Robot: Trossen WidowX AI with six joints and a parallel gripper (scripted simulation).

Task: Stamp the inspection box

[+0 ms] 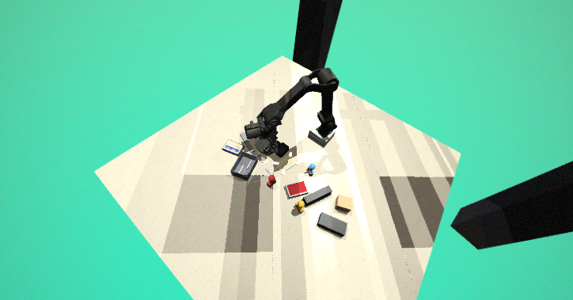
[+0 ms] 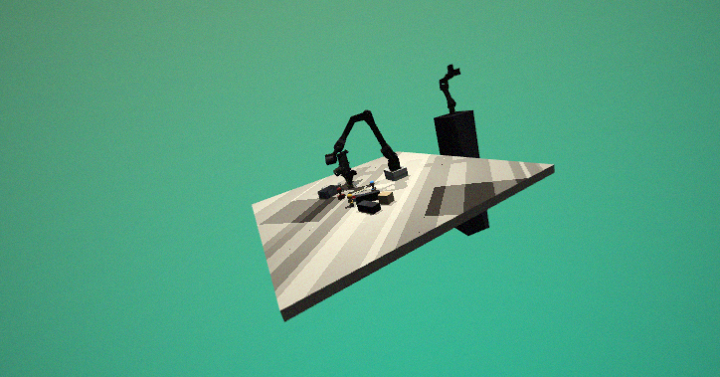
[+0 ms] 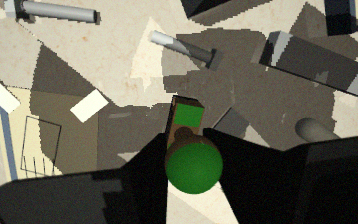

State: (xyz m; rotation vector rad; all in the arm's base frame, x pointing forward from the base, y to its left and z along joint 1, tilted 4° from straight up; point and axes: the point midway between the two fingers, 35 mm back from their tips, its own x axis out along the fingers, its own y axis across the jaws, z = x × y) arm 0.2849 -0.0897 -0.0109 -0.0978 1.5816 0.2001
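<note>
Right now the red ink pad is 23 cm to the left of my gripper tip, 2 cm below it and 2 cm ahead of it. The rest, counted from my gripper tip: dark tray (14 cm ahead, 1 cm below); then pale card (10 cm to the left, 3 cm below, 3 cm behind); then green-knobbed stamp (right at my gripper tip).
</note>
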